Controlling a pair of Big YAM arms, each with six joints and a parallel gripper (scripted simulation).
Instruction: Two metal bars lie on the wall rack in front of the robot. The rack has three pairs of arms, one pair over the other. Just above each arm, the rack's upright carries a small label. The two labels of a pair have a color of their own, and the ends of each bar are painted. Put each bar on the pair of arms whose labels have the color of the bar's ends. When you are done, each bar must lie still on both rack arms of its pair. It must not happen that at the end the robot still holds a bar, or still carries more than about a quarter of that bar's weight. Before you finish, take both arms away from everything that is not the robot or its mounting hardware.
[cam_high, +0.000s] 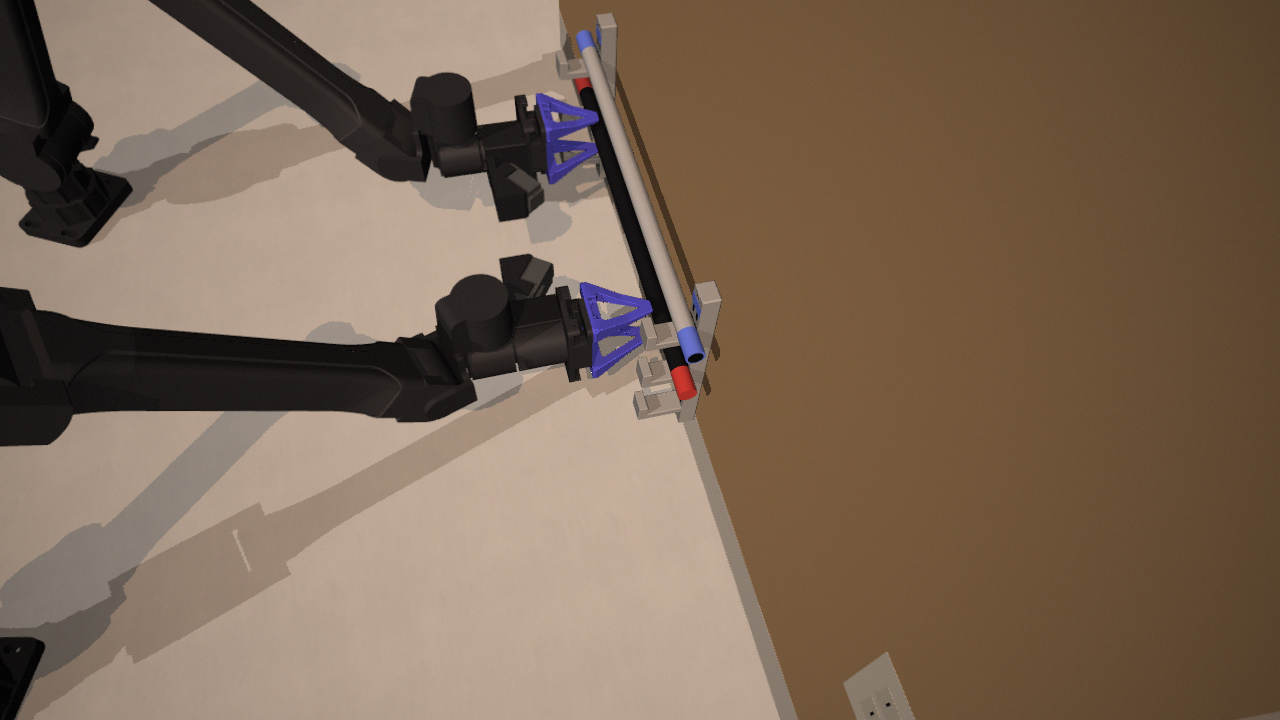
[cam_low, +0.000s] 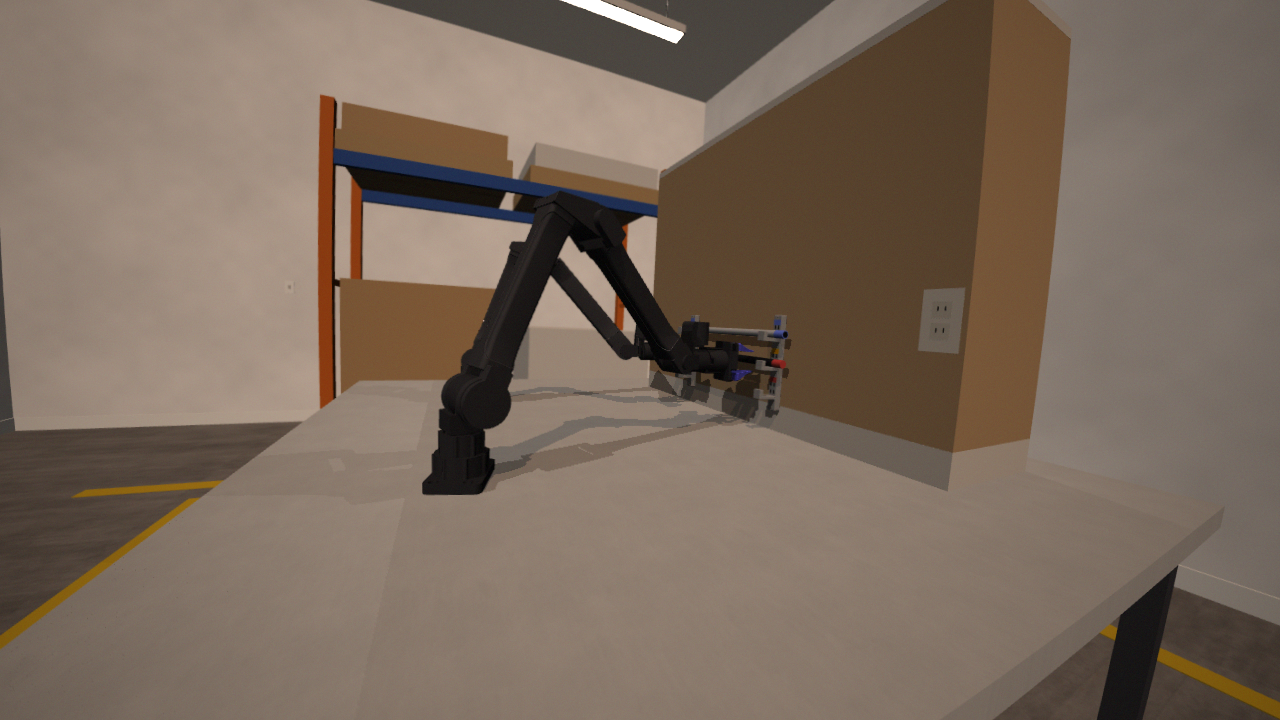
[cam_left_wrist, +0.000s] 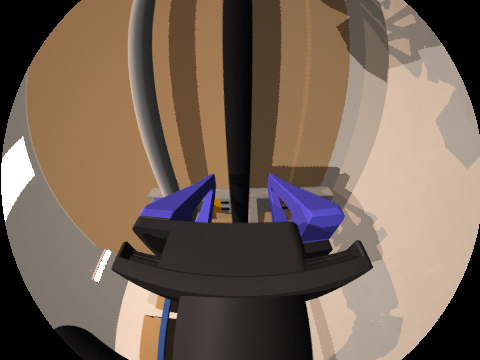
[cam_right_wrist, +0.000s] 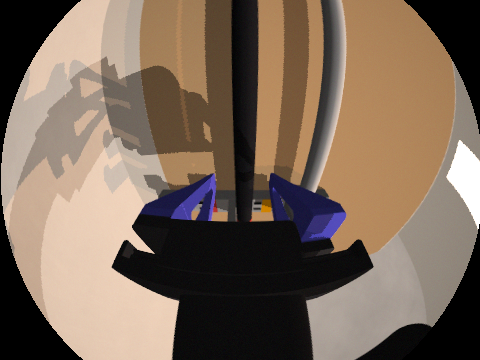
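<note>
My right hand is 150 mm to the right of the metal bar and 10 mm short of it. The rest, counted from my right hand: grey skirting strip: 150 mm below, 110 mm to the left, 40 mm ahead; then brown wall panel: 270 mm above, 190 mm ahead, 120 mm to the left.
Right now my left hand is 15 cm to the left of the metal bar and 2 cm short of it. From my left hand the other things lie so: grey skirting strip (19 cm to the right, 15 cm below, 5 cm ahead); brown wall panel (27 cm above, 20 cm ahead, 18 cm to the right).
</note>
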